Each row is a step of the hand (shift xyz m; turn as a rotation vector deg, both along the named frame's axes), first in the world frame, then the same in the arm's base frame.
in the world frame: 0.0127 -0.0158 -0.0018 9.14 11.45 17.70
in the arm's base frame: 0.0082 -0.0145 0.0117 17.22 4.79 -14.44
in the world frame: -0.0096 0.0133 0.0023 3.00 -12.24 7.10
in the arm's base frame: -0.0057 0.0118 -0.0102 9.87 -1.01 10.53
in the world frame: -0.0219 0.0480 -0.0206 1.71 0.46 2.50
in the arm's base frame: -0.0379 0.0162 -0.0388 2.88 0.10 -1.05
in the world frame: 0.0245 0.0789 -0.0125 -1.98 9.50 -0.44
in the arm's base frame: -0.0131 -0.0104 -0.0819 -3.26 3.31 -8.53
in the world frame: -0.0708 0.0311 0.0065 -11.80 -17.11 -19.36
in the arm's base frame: -0.0375 0.0671 -0.0103 -18.87 -4.72 20.70
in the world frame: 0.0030 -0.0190 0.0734 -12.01 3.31 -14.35
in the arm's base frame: 0.0663 0.0343 0.0136 -18.82 2.43 0.93
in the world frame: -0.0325 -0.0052 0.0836 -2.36 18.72 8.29
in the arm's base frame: 0.0536 0.0714 0.0098 1.99 10.35 -17.71
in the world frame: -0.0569 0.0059 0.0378 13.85 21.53 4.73
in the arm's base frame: 0.0007 0.0681 0.0083 6.91 -4.12 -24.76
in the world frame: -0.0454 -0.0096 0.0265 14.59 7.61 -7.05
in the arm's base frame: 0.0003 0.0493 0.0206 0.24 -14.11 -11.02
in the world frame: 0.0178 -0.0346 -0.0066 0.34 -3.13 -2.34
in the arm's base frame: 0.0106 -0.0251 0.0285 -1.15 -2.21 3.03
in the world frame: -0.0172 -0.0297 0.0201 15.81 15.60 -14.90
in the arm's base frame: 0.0136 0.0189 0.0323 -7.22 -17.79 -18.62
